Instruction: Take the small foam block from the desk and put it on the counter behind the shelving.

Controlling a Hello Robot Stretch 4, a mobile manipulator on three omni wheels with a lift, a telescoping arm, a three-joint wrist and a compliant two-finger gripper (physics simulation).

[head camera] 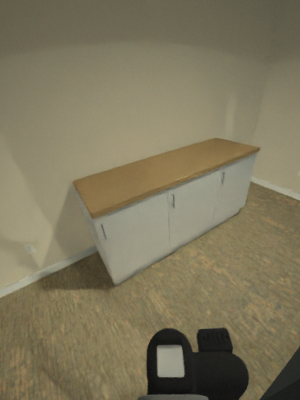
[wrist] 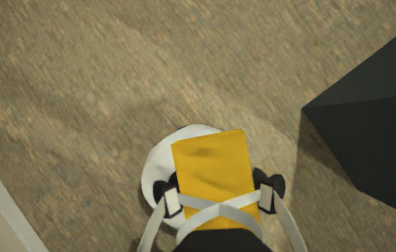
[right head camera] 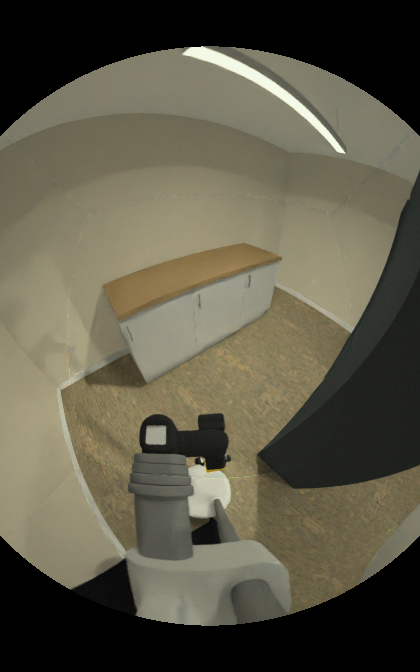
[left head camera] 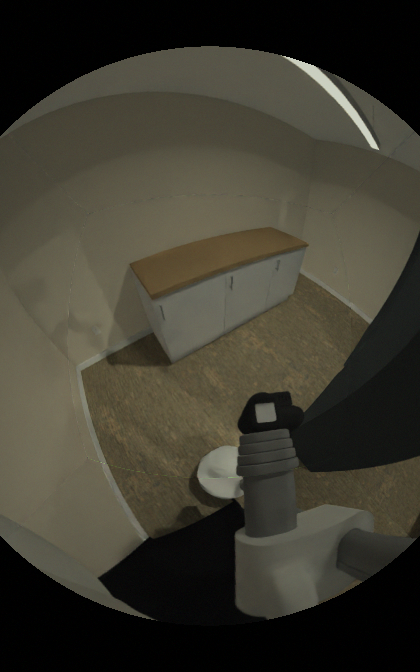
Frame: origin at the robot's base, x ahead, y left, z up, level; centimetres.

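Seen in the pictures: gripper, fingertip midpoint: (wrist: 218,184).
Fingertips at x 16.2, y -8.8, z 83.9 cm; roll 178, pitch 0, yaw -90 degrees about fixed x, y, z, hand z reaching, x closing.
Note:
A point is followed by its place in that frame.
The small foam block (wrist: 215,165) @(y -8.7, x 19.0, z 88.6 cm) is yellow and sits between the two fingertips in the wrist view; a small edge of the block (right head camera: 216,470) also shows below the wrist in the right head view. My gripper (wrist: 218,184) @(y -8.8, x 16.2, z 83.9 cm) is shut on the block and holds it in the air above the floor and the white base. The counter (head camera: 165,167) @(y -6.2, x 159.8, z 88.3 cm) (left head camera: 220,255) (right head camera: 192,275) has a brown top and white doors, and stands ahead against the wall, apart from the gripper. The desk is not identifiable in these views.
A large dark panel, seemingly shelving, (left head camera: 370,400) (right head camera: 350,415) (wrist: 355,120) @(y -50.3, x 19.6, z 35.0 cm) rises at the right, with a corner near the arm. Another black surface (left head camera: 185,565) lies at the lower left. The white round base (left head camera: 217,472) (right head camera: 212,492) (wrist: 157,167) @(y 13.5, x 6.4, z 18.7 cm) is below the gripper.

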